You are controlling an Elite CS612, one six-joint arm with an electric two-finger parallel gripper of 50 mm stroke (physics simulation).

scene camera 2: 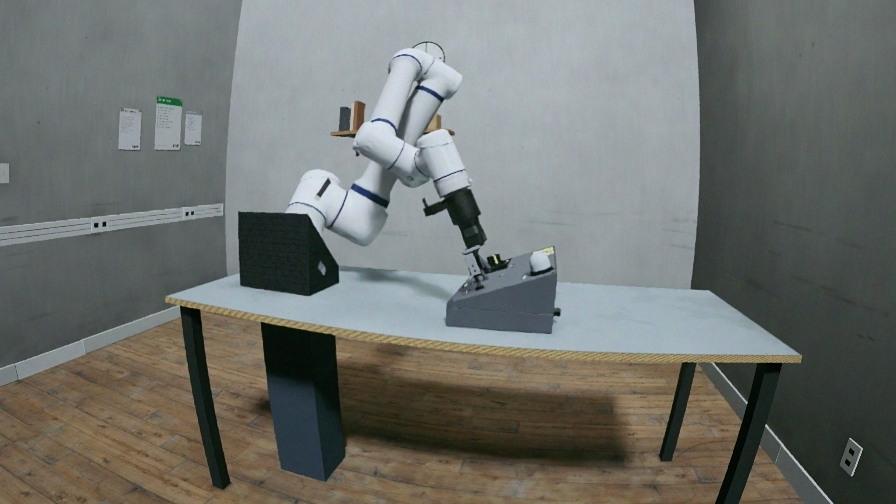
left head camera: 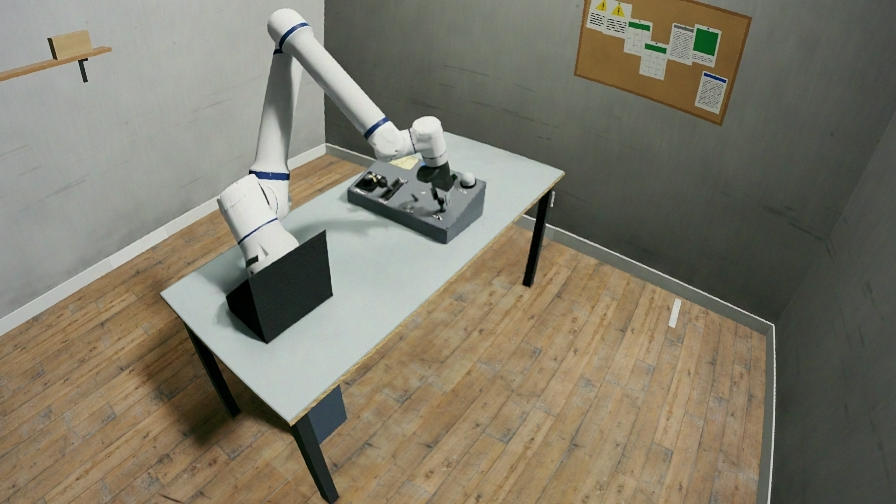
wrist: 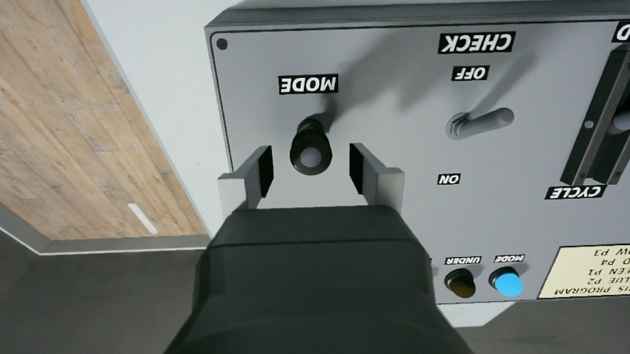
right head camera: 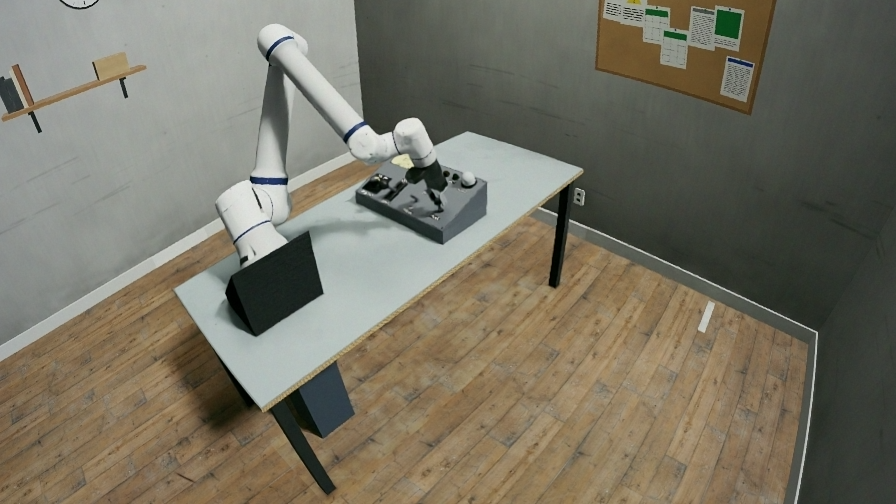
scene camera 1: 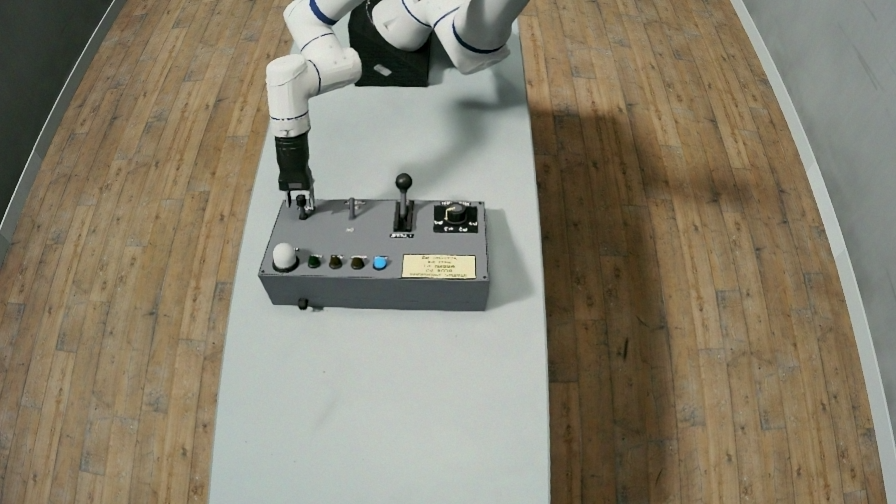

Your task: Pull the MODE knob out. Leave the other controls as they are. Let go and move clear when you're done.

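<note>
The black MODE knob stands up from the sloped grey control box, near its corner, on a visible dark stem. Its MODE label shows in the wrist view. My gripper is open, with one finger on each side of the knob and a gap on both sides. The blue MODE lamp is lit. In the head camera views the knob is small and partly hidden by the fingers.
The CHECK toggle stands beside the knob. Farther along are the CYCLE lever and a rotary selector. A white dome and dark lamps line the box's high side. The box stands on the table.
</note>
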